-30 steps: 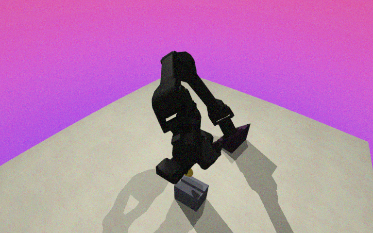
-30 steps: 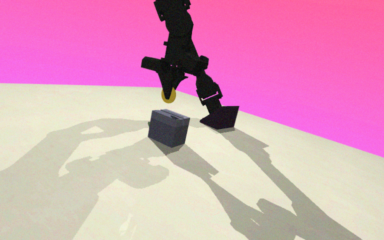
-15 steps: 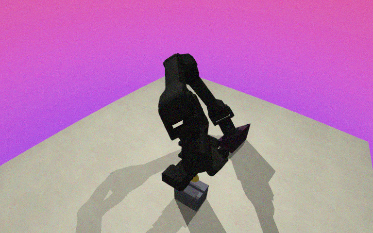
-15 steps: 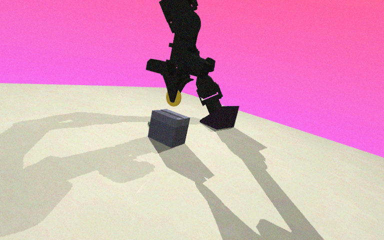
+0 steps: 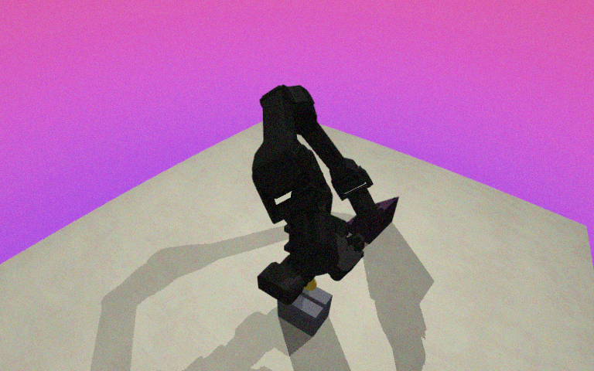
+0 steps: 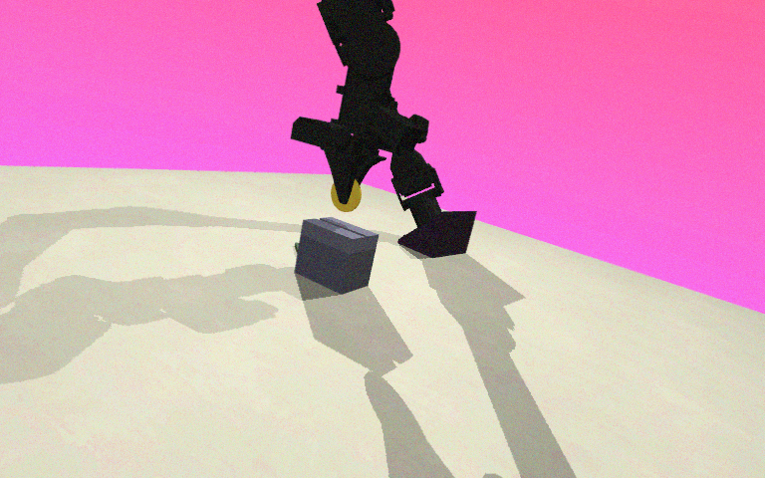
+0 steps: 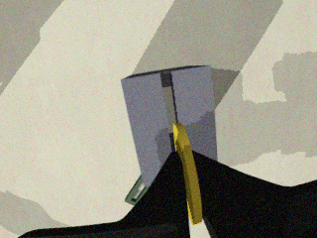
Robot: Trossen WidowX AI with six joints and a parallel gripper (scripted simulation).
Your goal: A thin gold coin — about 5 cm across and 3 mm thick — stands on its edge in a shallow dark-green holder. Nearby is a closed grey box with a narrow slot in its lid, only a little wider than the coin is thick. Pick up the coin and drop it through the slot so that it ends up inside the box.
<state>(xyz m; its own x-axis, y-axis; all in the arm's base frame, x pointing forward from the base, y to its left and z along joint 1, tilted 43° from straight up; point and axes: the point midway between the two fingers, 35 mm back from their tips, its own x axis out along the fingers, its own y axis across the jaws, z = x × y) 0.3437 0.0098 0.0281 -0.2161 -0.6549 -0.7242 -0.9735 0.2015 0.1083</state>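
Now: the gold coin 1 cm above my gripper tip.
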